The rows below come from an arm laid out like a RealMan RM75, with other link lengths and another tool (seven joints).
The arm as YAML. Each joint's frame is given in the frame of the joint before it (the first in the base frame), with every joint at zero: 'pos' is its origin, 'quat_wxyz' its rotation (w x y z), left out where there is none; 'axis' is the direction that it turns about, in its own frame. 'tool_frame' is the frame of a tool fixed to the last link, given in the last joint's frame.
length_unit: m
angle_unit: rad
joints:
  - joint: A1
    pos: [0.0, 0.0, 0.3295]
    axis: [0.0, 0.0, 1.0]
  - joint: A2
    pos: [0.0, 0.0, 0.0]
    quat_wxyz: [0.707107, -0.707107, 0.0, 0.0]
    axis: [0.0, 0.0, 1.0]
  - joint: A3
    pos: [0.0, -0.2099, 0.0]
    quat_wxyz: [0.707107, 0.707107, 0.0, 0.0]
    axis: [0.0, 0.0, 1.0]
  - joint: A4
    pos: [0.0, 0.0, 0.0]
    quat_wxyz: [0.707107, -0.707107, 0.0, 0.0]
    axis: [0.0, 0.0, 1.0]
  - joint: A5
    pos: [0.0, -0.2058, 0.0]
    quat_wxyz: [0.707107, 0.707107, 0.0, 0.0]
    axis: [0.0, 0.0, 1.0]
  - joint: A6
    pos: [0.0, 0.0, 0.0]
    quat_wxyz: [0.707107, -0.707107, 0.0, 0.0]
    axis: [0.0, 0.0, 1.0]
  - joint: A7
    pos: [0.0, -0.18, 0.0]
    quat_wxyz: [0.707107, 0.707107, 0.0, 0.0]
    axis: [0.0, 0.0, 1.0]
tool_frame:
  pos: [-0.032, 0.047, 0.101]
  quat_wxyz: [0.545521, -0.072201, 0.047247, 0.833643]
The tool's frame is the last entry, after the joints.
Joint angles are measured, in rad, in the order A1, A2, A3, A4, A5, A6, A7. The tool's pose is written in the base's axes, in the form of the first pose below.
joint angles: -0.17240, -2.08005, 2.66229, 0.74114, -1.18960, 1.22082, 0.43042
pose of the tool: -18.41, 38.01, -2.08; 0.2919, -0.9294, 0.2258; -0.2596, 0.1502, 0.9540; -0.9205, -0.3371, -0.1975
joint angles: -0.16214, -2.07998, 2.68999, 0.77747, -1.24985, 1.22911, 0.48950
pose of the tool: -18.68, 37.77, -2.10; 0.2941, -0.9358, 0.1944; -0.2391, 0.1249, 0.9629; -0.9254, -0.3297, -0.1870
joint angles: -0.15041, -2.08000, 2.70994, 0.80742, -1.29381, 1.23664, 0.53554
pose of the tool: -18.96, 37.50, -2.12; 0.2964, -0.9403, 0.1672; -0.2231, 0.1021, 0.9694; -0.9287, -0.3246, -0.1795
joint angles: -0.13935, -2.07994, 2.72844, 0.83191, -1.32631, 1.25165, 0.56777
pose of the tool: -19.07, 37.19, -2.01; 0.3011, -0.9418, 0.1494; -0.2076, 0.0881, 0.9742; -0.9307, -0.3244, -0.1690
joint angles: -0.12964, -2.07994, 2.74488, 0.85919, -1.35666, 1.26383, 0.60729
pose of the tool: -19.10, 36.92, -1.96; 0.3001, -0.9448, 0.1317; -0.1941, 0.0747, 0.9781; -0.9340, -0.3191, -0.1609
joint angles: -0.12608, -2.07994, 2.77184, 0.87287, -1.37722, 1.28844, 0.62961
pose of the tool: -18.85, 36.51, -1.96; 0.2962, -0.9461, 0.1311; -0.1876, 0.0769, 0.9792; -0.9365, -0.3147, -0.1547
